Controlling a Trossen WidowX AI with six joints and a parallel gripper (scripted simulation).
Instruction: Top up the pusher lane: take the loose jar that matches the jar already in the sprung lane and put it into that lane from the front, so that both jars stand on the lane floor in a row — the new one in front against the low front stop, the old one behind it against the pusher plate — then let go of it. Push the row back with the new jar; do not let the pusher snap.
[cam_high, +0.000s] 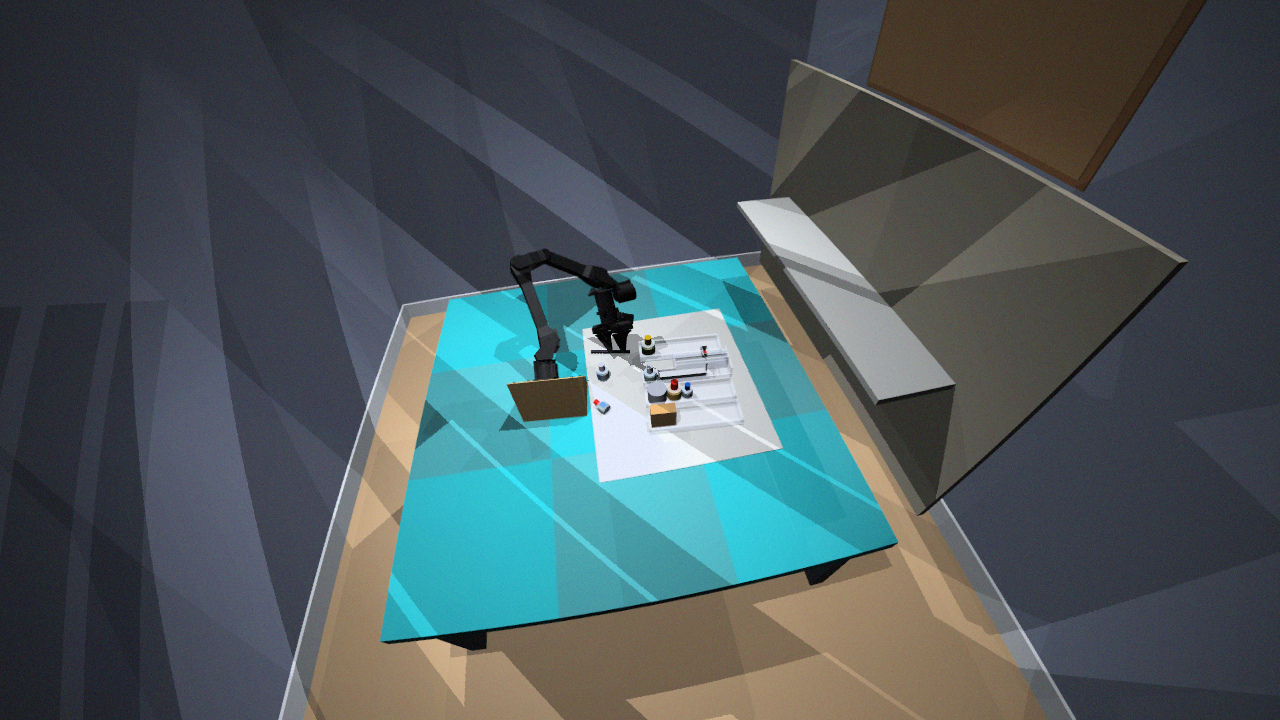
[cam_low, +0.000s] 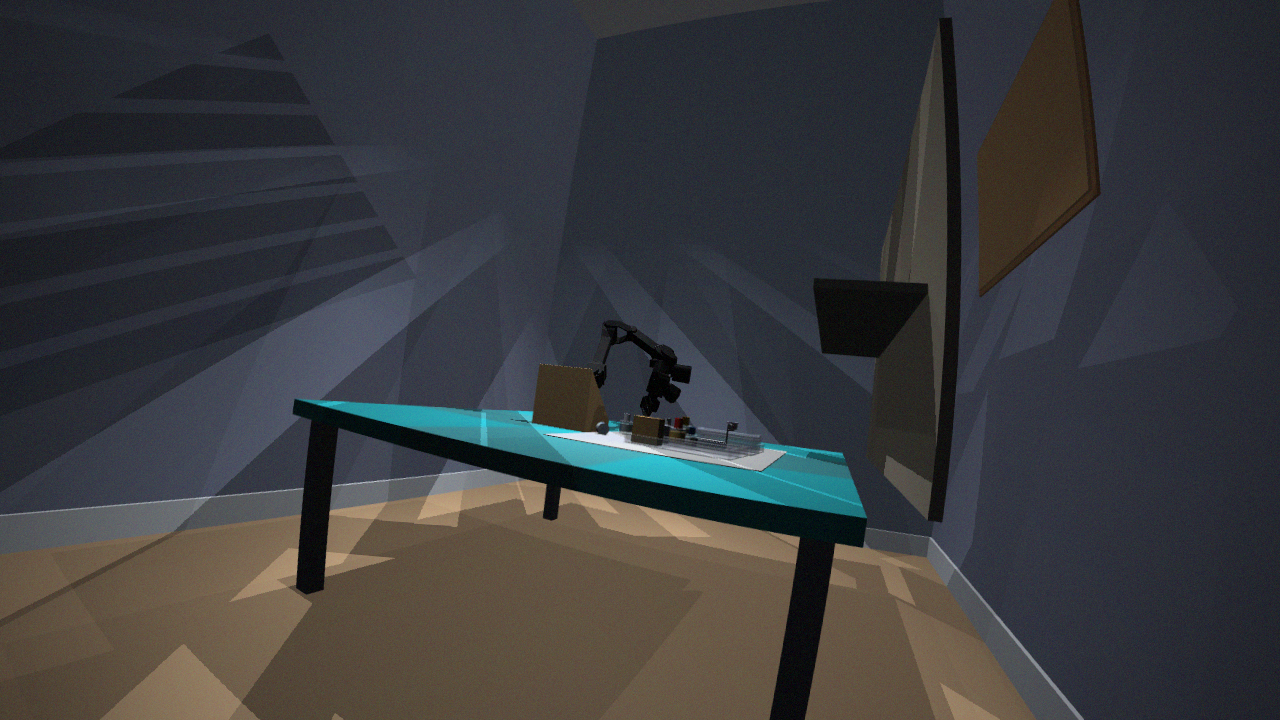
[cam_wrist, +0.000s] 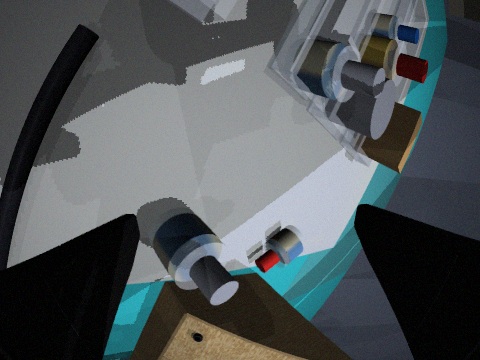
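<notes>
Right now my gripper tip is 140 mm to the left of the grey can, 130 mm short of it and 50 mm above it. The rest, counted from my gripper tip: black rod: 80 mm to the left, 70 mm below, 30 mm behind; then brown block: 230 mm to the right, 140 mm ahead, 40 mm below; then grey pusher plate: 210 mm ahead, 30 mm below, 20 mm to the right.
</notes>
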